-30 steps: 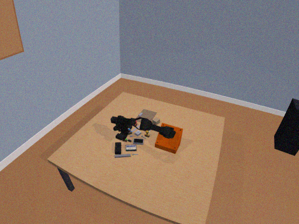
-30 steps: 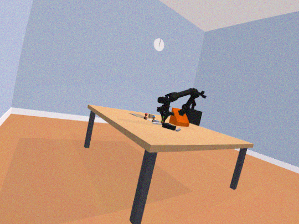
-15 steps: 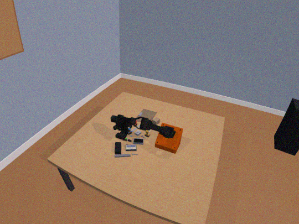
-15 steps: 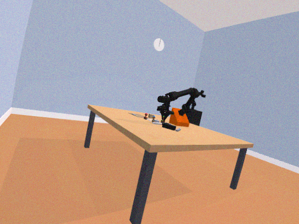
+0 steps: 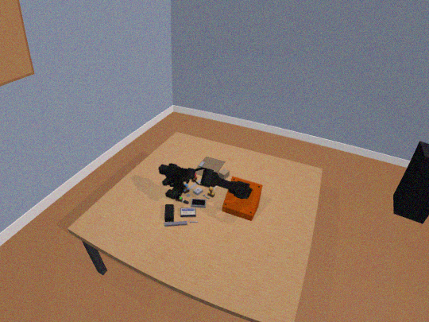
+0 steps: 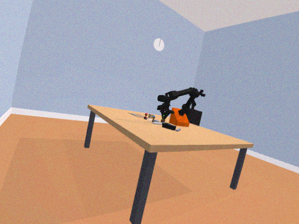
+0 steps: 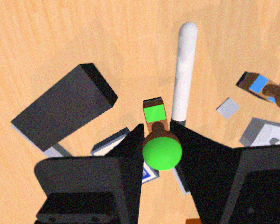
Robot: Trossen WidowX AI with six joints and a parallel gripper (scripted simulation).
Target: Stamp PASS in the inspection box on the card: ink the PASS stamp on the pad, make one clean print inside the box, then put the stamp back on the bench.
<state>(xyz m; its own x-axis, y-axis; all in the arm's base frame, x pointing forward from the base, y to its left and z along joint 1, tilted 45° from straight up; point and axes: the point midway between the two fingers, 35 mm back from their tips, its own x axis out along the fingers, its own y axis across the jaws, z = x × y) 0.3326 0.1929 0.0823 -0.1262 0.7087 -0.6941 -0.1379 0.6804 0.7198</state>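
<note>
My gripper tip is 50 mm above the white marker and 30 mm to the left of it. Round my gripper tip: black block: 100 mm to the left, 40 mm below, 10 mm behind; ink pad: 90 mm behind, 70 mm to the right, 50 mm below; blue-knobbed stamp: 120 mm to the right, 40 mm below, 30 mm ahead.
</note>
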